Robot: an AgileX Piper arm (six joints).
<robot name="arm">
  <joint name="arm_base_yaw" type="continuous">
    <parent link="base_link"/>
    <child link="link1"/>
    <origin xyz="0 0 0.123" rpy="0 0 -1.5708"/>
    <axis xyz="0 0 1"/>
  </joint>
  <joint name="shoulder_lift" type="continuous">
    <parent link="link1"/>
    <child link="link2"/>
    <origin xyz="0 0 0" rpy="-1.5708 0 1.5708"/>
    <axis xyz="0 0 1"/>
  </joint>
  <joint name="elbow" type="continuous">
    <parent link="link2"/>
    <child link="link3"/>
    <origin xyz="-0.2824 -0.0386 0" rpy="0 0 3.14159"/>
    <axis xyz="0 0 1"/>
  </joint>
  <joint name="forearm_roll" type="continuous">
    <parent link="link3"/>
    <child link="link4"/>
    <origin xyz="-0.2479 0.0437 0" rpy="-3.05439 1.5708 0"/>
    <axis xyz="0 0 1"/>
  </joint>
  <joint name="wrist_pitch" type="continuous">
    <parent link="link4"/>
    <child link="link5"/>
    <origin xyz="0 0 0" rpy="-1.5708 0 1.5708"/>
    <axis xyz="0 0 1"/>
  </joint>
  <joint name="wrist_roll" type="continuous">
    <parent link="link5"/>
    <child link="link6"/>
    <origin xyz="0 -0.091 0" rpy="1.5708 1.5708 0"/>
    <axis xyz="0 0 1"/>
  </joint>
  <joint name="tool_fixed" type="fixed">
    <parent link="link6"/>
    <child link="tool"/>
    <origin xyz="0 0 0" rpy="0 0 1.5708"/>
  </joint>
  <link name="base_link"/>
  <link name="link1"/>
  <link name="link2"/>
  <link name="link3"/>
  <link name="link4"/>
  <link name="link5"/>
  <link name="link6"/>
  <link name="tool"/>
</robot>
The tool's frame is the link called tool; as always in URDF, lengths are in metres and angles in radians. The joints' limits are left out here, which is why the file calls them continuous.
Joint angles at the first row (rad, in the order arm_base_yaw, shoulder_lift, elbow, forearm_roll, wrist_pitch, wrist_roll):
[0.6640 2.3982 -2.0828 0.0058 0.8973 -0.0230]
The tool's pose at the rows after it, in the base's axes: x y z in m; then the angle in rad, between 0 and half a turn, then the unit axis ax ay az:
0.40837 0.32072 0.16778 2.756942 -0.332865 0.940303 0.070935
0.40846 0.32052 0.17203 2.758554 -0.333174 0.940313 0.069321
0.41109 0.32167 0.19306 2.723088 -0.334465 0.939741 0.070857
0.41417 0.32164 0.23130 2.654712 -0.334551 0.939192 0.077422
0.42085 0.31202 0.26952 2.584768 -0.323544 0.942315 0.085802
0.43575 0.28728 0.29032 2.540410 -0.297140 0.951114 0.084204
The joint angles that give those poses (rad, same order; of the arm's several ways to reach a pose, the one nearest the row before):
[0.6640 2.3964 -2.0829 0.0127 0.9349 -0.0219]
[0.6640 2.3943 -2.0962 0.0097 0.9529 -0.0210]
[0.6640 2.3843 -2.1558 0.0000 0.9879 -0.0199]
[0.6618 2.3671 -2.2633 -0.0098 1.0438 -0.0199]
[0.6396 2.3579 -2.3856 -0.0106 1.1037 -0.0199]
[0.5845 2.3531 -2.4526 -0.0106 1.1339 -0.0197]

